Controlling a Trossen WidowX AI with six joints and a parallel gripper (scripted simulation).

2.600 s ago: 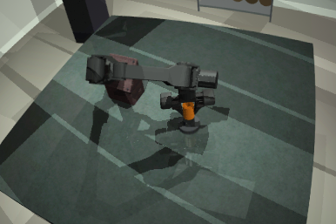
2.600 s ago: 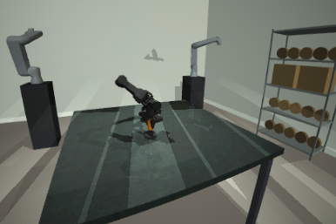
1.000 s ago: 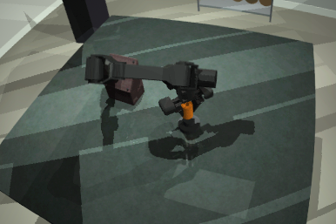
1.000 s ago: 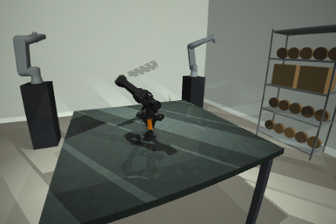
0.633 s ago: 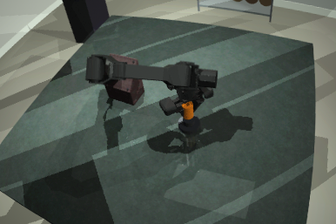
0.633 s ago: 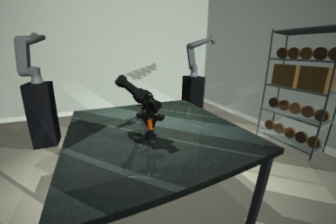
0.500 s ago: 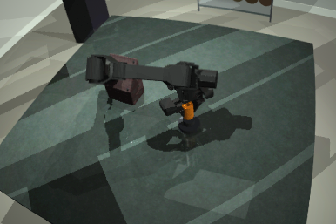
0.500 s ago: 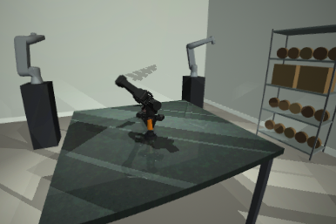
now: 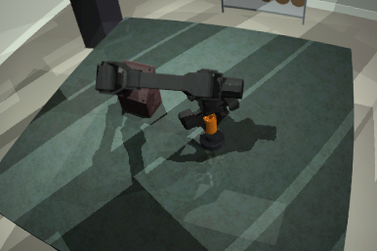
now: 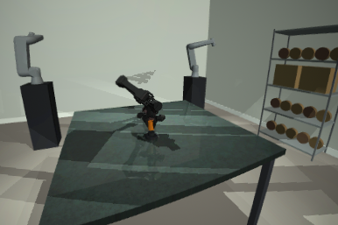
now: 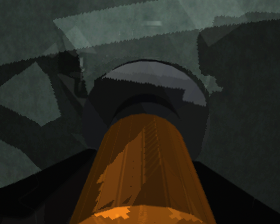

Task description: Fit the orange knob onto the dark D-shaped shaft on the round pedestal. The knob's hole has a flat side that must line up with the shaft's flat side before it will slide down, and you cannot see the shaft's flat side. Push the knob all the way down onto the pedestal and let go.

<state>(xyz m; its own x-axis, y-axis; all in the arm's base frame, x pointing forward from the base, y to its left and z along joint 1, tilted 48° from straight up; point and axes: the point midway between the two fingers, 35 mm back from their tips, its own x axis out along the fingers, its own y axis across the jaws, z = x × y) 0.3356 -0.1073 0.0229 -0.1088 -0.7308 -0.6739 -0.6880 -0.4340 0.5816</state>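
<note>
My gripper tip is 2 cm below the orange knob. The rest, counted from my gripper tip: round pedestal: 4 cm below.
</note>
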